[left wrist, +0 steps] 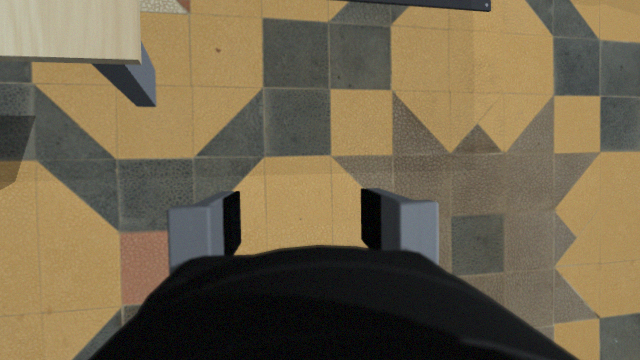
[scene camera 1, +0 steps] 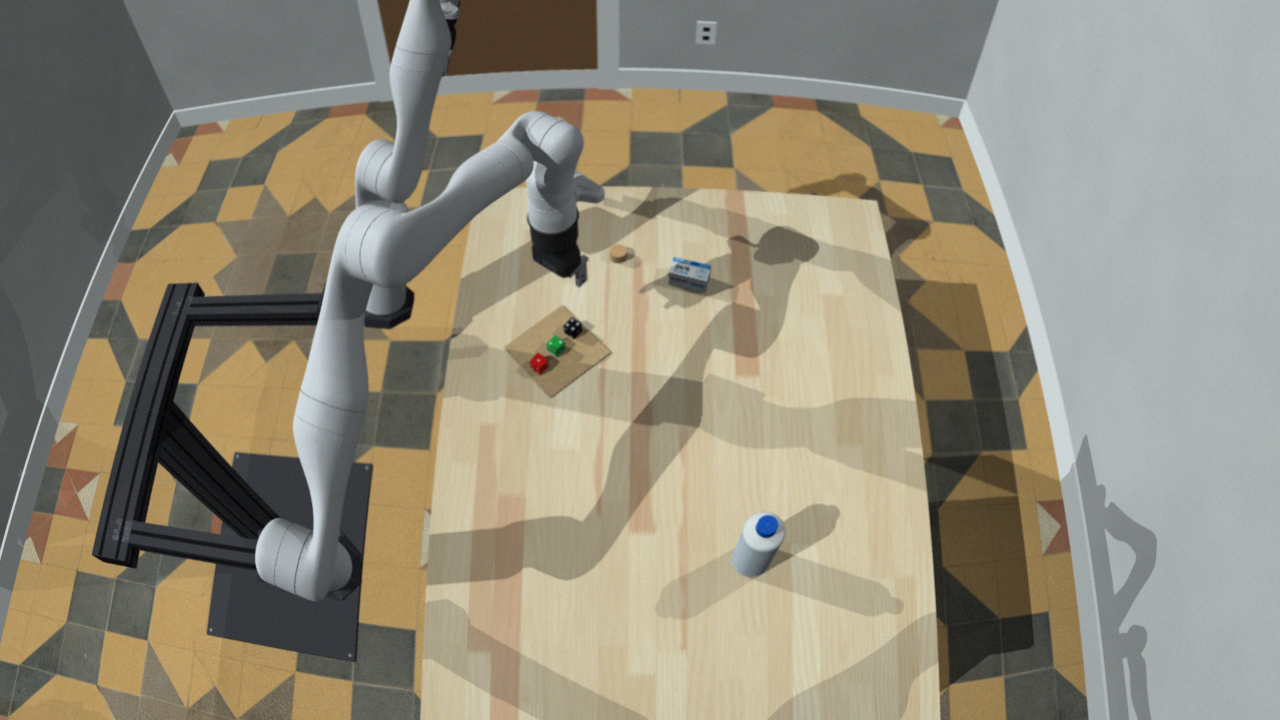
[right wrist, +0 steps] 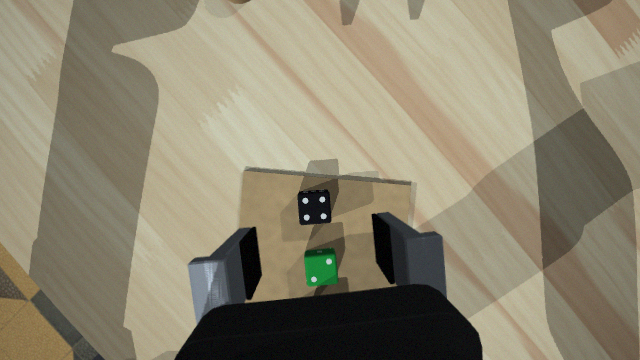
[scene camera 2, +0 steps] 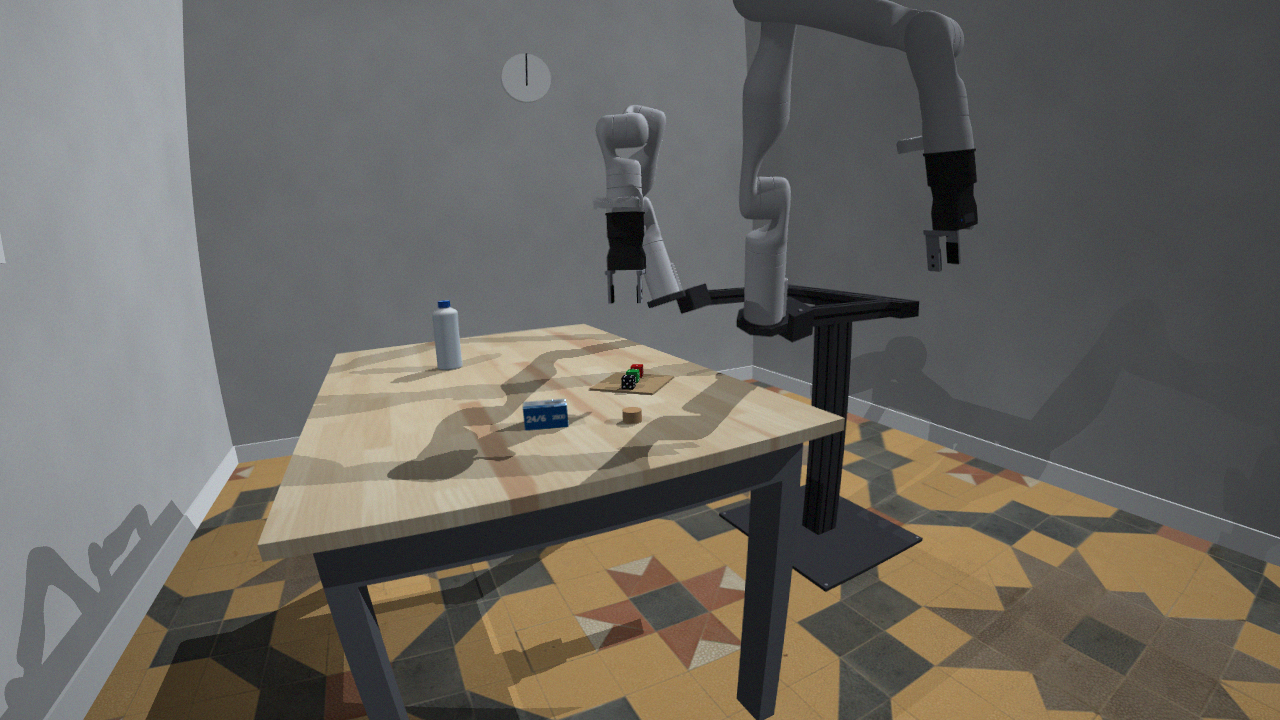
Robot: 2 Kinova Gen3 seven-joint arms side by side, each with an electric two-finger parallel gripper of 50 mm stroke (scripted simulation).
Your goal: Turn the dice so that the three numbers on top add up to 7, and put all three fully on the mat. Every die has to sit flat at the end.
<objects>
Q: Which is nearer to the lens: the staples box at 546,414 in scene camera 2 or the white bottle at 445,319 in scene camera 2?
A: The staples box.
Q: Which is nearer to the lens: the staples box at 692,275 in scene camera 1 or the white bottle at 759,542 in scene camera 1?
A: The white bottle.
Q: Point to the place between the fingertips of my left gripper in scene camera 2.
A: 944,266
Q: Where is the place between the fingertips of my left gripper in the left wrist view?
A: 301,215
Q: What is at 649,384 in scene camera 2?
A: A brown square mat.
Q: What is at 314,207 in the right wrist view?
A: A black die.
</objects>
